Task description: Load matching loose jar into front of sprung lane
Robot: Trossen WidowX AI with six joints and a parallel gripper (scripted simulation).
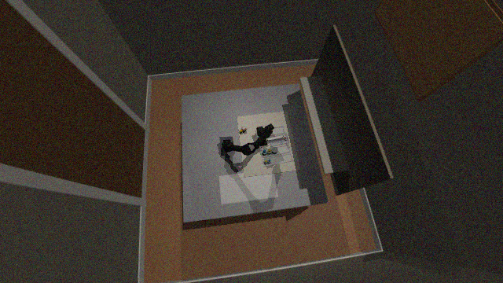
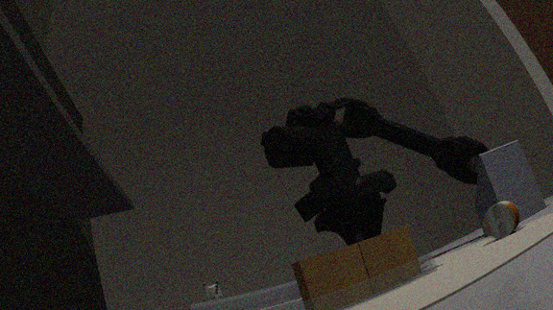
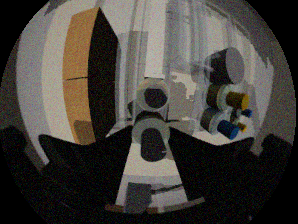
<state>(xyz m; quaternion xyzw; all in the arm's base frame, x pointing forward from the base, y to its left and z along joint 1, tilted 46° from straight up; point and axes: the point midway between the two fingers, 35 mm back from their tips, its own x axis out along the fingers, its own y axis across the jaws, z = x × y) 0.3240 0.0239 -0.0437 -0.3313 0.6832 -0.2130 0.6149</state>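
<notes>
Right now the clear-railed lane is 150 mm ahead of my gripper tip and 40 mm below it.
</notes>
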